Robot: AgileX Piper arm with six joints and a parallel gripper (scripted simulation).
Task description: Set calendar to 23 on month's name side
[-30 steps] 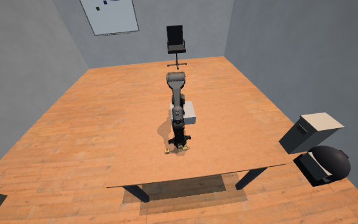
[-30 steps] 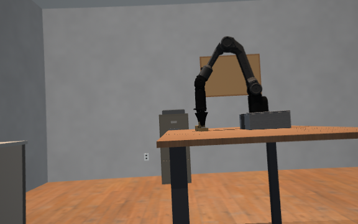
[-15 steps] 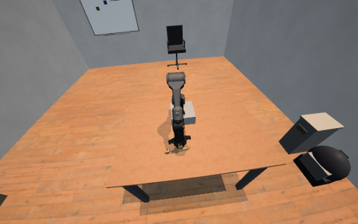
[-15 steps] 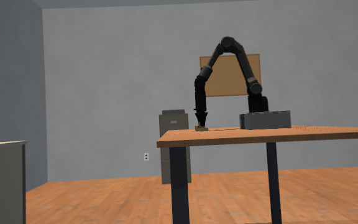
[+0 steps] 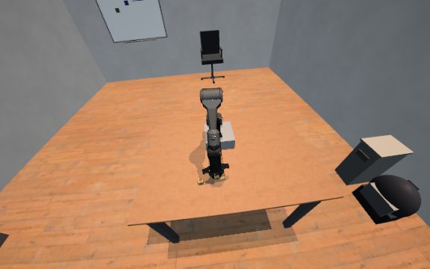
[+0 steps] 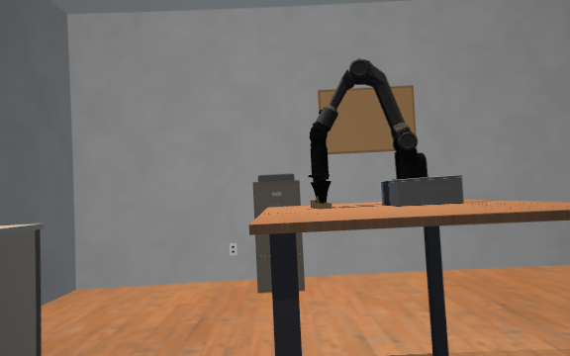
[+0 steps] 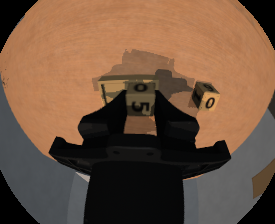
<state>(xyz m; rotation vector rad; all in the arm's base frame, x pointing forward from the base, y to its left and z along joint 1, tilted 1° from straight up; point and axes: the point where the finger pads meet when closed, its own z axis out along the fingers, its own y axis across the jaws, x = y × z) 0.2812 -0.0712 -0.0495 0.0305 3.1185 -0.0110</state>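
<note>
Right now my hand is 20 mm to the right of the tan calendar tray and 20 mm above it. Also, from my hand: tan calendar cube 90 mm to the right, 10 mm below.
</note>
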